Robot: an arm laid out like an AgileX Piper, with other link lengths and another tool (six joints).
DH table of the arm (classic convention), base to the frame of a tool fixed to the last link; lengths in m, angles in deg. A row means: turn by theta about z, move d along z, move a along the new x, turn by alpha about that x. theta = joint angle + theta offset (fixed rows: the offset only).
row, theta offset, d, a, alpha
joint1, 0, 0.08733, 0, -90
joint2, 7.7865, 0, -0.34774, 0
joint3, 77.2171, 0, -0.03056, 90
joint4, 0, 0.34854, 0, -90
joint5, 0, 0, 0, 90
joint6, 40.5, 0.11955, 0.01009, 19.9
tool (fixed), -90, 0.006, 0, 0
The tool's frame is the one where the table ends.
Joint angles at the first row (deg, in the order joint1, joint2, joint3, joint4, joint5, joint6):
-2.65 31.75 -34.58 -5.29 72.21 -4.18
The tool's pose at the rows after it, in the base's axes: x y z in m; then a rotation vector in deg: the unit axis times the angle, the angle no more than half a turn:
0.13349, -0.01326, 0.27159, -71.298, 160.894, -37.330
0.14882, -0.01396, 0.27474, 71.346, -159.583, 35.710
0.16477, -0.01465, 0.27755, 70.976, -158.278, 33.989
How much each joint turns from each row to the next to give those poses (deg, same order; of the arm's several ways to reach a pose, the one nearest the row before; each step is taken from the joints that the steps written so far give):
0.00 4.23 -1.65 -0.07 -0.20 -0.01
0.00 3.99 -1.93 0.00 -0.13 0.00
0.01 3.99 -2.06 0.00 -0.03 0.25

